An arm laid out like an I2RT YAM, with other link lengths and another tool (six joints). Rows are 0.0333 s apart.
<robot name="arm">
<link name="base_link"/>
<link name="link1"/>
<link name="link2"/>
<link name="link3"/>
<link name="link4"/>
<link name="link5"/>
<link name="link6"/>
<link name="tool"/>
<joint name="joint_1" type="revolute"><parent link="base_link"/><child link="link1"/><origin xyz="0 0 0.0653"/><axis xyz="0 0 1"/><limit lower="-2.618" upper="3.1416"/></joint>
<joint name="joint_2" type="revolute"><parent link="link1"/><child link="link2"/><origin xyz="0.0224 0.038 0.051"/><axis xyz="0 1 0"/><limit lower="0" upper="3.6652"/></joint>
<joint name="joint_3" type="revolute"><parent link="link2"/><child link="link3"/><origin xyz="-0.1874 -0.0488 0"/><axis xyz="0 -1 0"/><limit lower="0" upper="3.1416"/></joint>
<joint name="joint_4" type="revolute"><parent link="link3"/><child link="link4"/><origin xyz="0.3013 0.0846 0.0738"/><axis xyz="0 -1 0"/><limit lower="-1.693" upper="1.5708"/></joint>
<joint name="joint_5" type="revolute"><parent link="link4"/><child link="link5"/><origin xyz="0.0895 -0.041 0.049"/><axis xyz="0 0 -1"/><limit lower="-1.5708" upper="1.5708"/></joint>
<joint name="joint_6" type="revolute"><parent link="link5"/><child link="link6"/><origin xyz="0.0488 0 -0.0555"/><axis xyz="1 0 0"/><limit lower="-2.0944" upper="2.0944"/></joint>
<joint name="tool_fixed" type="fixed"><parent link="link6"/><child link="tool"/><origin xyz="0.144 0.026 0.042" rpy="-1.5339 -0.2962 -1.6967"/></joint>
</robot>
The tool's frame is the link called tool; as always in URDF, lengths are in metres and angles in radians.
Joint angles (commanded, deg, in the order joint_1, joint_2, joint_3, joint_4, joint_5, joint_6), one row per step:
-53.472, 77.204, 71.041, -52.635, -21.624, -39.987
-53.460, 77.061, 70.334, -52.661, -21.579, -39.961
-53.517, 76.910, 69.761, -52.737, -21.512, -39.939
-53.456, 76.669, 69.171, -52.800, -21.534, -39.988
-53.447, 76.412, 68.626, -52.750, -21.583, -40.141
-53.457, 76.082, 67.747, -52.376, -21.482, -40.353
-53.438, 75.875, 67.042, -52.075, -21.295, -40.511
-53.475, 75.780, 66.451, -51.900, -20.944, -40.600
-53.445, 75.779, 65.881, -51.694, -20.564, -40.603
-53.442, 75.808, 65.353, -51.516, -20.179, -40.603
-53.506, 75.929, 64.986, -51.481, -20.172, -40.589
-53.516, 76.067, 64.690, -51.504, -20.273, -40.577
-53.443, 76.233, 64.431, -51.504, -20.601, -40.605
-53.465, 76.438, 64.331, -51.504, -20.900, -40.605
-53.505, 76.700, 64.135, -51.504, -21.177, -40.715
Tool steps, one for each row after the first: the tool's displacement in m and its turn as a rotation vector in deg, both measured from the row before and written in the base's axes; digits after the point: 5 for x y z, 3 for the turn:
-0.00135, 0.00175, -0.00461, 0.466, 0.378, -0.032
-0.00158, 0.00110, -0.00366, 0.379, 0.339, -0.109
-0.00095, 0.00217, -0.00299, 0.315, 0.237, 0.111
-0.00084, 0.00153, -0.00226, 0.130, 0.130, 0.157
-0.00111, 0.00098, -0.00386, -0.032, 0.206, 0.112
-0.00096, 0.00071, -0.00367, -0.028, 0.272, 0.056
-0.00156, 0.00001, -0.00411, 0.025, 0.451, -0.134
-0.00122, 0.00019, -0.00454, 0.091, 0.485, -0.149
-0.00136, 0.00002, -0.00449, 0.102, 0.498, -0.179
-0.00101, 0.00055, -0.00355, 0.368, 0.273, -0.079
-0.00059, 0.00116, -0.00305, 0.427, 0.198, 0.026
0.00027, 0.00210, -0.00252, 0.501, 0.022, 0.245
0.00015, 0.00097, -0.00161, 0.404, -0.033, 0.112
-0.00024, 0.00121, -0.00277, 0.457, 0.086, 0.174

